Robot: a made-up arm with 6 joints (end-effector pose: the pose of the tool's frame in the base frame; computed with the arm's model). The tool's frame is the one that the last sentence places.
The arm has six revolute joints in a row. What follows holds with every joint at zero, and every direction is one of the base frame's.
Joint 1 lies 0.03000 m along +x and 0.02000 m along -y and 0.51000 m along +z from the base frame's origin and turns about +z.
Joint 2 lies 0.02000 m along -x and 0.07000 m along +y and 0.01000 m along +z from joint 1 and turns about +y.
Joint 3 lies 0.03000 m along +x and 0.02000 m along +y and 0.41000 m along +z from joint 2 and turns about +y.
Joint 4 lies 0.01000 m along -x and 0.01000 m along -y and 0.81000 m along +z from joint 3 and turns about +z.
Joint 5 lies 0.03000 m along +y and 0.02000 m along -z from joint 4 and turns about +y.
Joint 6 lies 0.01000 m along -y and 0.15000 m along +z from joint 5 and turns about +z.
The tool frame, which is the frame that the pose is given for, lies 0.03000 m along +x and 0.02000 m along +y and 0.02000 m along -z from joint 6; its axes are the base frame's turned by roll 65.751, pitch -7.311 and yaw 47.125 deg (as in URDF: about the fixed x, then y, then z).
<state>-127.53 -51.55 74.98 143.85 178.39 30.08</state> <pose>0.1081 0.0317 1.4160 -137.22 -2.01 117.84</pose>
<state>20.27 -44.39 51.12 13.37 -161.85 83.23</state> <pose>-0.2515 0.0093 1.4962 -93.12 21.31 88.85</pose>
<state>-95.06 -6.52 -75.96 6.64 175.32 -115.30</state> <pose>0.1558 0.6630 1.0143 -25.22 15.47 -177.72</pose>
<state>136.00 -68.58 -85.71 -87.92 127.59 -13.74</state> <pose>0.5416 -0.5125 0.0925 62.51 -63.06 -113.34</pose>
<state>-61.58 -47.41 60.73 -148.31 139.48 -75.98</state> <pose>-0.0267 0.1896 1.4907 -71.78 44.32 21.89</pose>
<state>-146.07 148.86 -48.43 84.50 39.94 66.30</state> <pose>-0.7546 -0.7450 0.0485 -60.05 -58.02 -160.55</pose>
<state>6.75 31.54 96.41 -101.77 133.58 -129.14</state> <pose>0.8279 0.0631 0.4572 93.12 -60.83 31.37</pose>
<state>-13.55 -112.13 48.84 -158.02 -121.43 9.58</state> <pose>-0.9429 0.3021 0.8373 12.80 -51.38 -108.39</pose>
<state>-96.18 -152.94 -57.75 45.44 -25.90 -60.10</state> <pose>0.0642 -0.2899 -0.6070 -135.24 56.51 33.67</pose>
